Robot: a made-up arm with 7 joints. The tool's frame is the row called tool. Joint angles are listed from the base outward.
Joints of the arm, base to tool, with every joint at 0 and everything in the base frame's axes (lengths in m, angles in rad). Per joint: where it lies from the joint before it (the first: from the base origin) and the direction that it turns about. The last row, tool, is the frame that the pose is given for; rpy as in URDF.
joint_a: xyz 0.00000 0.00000 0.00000 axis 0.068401 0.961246 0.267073
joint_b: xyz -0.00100 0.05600 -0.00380 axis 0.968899 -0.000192 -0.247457
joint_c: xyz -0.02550 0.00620 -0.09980 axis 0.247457 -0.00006 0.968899
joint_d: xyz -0.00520 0.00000 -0.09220 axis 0.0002 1 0.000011
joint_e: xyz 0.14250 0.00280 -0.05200 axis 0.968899 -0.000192 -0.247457
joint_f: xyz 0.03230 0.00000 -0.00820 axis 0.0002 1 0.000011
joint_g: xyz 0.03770 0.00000 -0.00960 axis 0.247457 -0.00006 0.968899
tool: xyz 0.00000 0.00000 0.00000 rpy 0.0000 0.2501 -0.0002
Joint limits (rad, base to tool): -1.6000..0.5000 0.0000..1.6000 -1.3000..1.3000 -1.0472..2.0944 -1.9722..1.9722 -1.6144..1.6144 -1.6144..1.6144
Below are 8 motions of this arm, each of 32 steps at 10 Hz.
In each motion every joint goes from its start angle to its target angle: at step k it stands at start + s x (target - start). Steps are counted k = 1, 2, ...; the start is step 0. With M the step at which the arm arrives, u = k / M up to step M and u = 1 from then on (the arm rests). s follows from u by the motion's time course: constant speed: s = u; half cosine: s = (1 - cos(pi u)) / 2; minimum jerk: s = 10 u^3 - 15 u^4 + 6 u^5.
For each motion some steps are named. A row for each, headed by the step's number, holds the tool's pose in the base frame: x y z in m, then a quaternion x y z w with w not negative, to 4 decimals.
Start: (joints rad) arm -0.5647 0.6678 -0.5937 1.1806 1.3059 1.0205 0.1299
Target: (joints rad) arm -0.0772 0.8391 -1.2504 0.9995 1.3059 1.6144 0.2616
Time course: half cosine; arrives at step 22
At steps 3, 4, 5, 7, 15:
3: 0.2044 0.2667 -0.2804 0.9088 0.3759 0.1425 0.1119
4: 0.1990 0.2675 -0.2823 0.9134 0.3689 0.1410 0.0984
5: 0.1920 0.2684 -0.2847 0.9190 0.3597 0.1389 0.0818
7: 0.1741 0.2704 -0.2905 0.9320 0.3347 0.1324 0.0420
15: 0.0707 0.2750 -0.3082 -0.9756 -0.1753 -0.0739 0.1101

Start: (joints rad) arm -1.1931 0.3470 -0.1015 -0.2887 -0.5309 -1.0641 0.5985
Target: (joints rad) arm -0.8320 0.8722 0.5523 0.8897 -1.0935 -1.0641 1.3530
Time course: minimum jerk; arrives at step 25
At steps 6, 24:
6: 0.2640 0.0481 0.0905 -0.4602 -0.7184 0.0096 0.5216
24: 0.2502 0.3519 -0.0542 -0.4802 -0.3759 0.7553 0.2402

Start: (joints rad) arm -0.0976 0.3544 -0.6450 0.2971 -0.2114 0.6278 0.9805
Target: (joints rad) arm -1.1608 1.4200 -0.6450 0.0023 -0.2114 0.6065 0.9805
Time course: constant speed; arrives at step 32
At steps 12, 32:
12: 0.2555 0.1127 -0.2422 0.5100 0.1484 0.2519 0.8090
32: 0.3161 0.1772 0.0524 0.5401 -0.2476 0.4573 0.6617

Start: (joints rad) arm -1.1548 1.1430 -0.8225 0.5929 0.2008 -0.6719 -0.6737
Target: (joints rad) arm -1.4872 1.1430 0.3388 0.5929 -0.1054 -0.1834 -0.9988
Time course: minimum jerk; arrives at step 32
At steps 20, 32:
20: 0.2991 0.2487 0.1676 0.5473 -0.2162 -0.1698 0.7905
32: 0.2461 0.2880 0.2052 0.4265 -0.3362 -0.1120 0.8322

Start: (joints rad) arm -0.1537 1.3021 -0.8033 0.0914 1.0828 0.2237 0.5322
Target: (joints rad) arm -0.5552 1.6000 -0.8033 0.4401 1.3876 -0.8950 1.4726
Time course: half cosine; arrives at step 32
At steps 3, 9, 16, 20, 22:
3: 0.1609 0.2325 -0.2341 0.8812 -0.1330 -0.2504 0.3782
9: 0.1751 0.2472 -0.2205 0.8569 -0.2179 -0.2827 0.3719
16: 0.1969 0.2774 -0.1862 0.7878 -0.3367 -0.3483 0.3804
20: 0.2055 0.2958 -0.1606 0.7409 -0.3778 -0.3819 0.4031
22: 0.2081 0.3040 -0.1479 0.7200 -0.3895 -0.3938 0.4182

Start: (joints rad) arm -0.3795 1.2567 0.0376 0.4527 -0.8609 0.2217 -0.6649
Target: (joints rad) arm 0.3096 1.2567 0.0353 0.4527 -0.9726 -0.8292 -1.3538
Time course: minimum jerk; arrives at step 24
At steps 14, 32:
14: 0.1744 0.3488 -0.1265 0.1795 0.1331 -0.3891 0.8937
32: 0.1211 0.3546 -0.1420 0.2261 0.1243 -0.5128 0.8188

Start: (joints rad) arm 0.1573 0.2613 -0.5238 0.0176 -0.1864 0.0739 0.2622
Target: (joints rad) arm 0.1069 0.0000 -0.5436 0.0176 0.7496 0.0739 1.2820
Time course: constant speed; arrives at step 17
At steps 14, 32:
14: 0.1172 -0.0414 -0.2836 0.2983 -0.0169 0.2335 0.9253
32: 0.1214 -0.0523 -0.2776 0.3194 -0.1048 0.3066 0.8905

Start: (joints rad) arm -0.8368 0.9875 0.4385 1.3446 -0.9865 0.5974 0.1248
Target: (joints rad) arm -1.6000 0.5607 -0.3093 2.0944 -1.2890 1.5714 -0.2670
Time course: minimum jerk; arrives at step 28
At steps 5, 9, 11, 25, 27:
5: 0.2465 0.3562 -0.1589 -0.4025 0.2985 0.3722 0.7812
9: 0.2684 0.3222 -0.1742 -0.4521 0.3819 0.2870 0.7533
11: 0.2826 0.2963 -0.1803 -0.4818 0.4381 0.2243 0.7250
25: 0.3253 0.1709 -0.1340 -0.5661 0.6598 -0.0419 0.4924
27: 0.3255 0.1697 -0.1325 -0.5668 0.6615 -0.0440 0.4891

